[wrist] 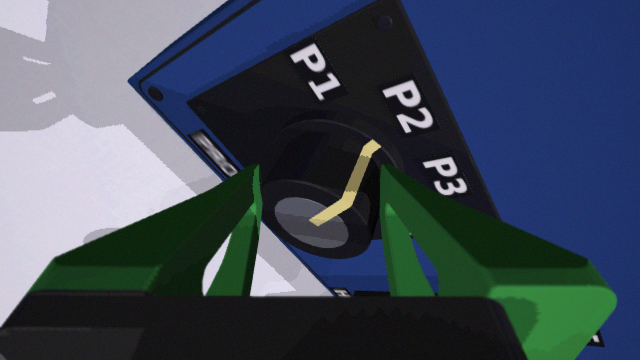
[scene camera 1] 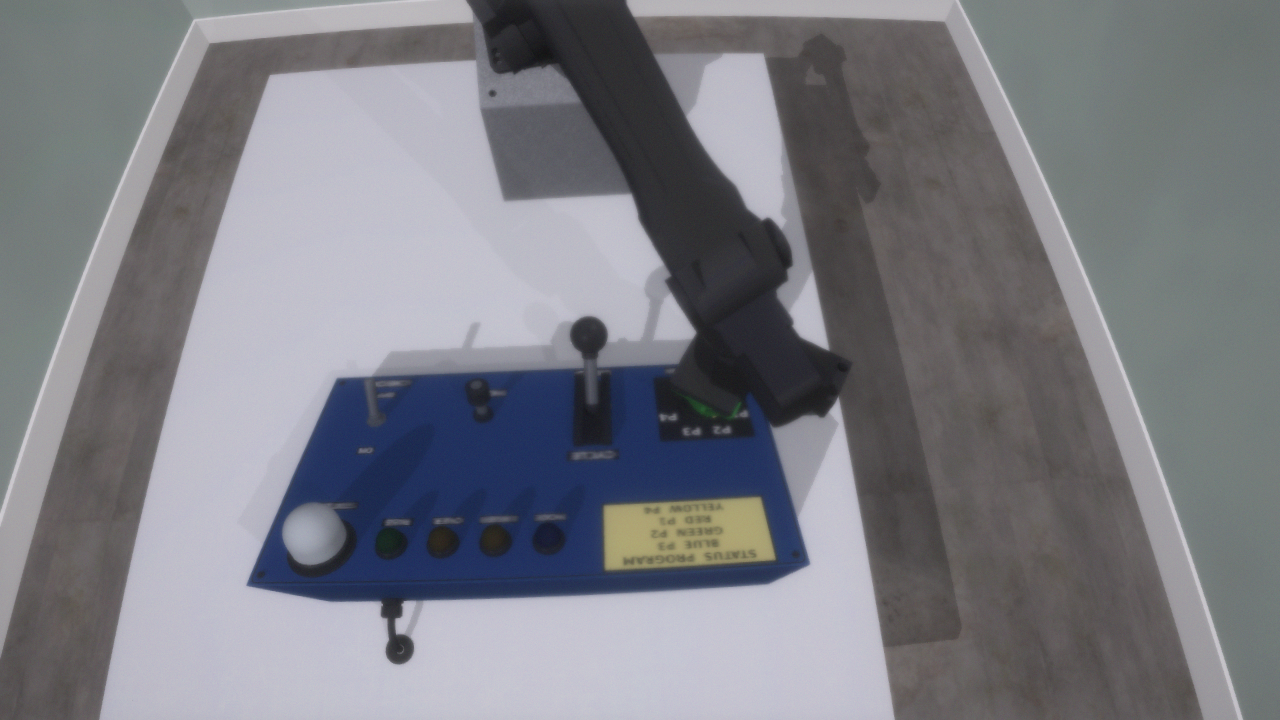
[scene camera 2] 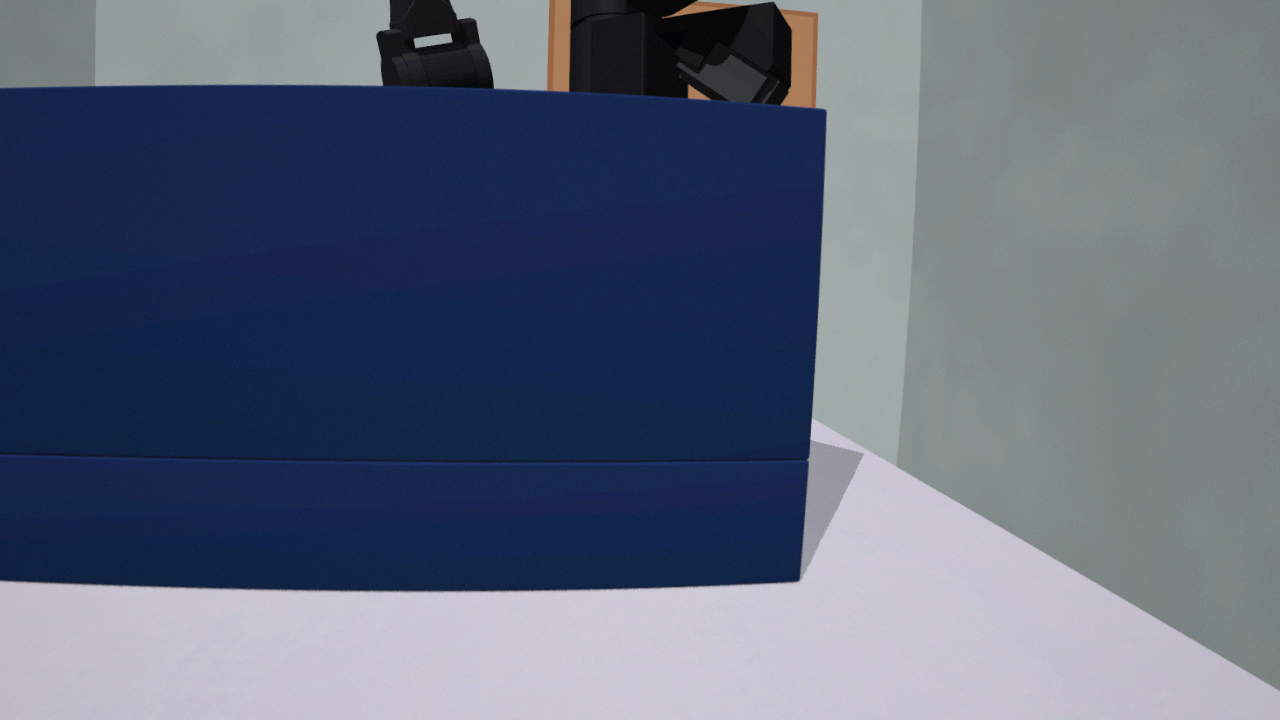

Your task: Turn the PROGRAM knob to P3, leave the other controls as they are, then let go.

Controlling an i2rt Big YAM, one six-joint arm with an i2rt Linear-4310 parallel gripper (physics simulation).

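The black PROGRAM knob stands on a dark plate at the panel's corner in the wrist view. Its yellow pointer line points about toward the P2 label; the P3 label is beside the right finger. My gripper has its green fingers on both sides of the knob, shut on it. In scene camera 1 the arm and gripper hide the knob, and P2, P3 and P4 show on the plate. In scene camera 2 the blue panel hides the fingertips.
The CYCLE lever stands beside the knob's plate. A small black knob lever and a toggle switch stand farther left. A white dome, several small lamps and a yellow status label are along the panel's near side.
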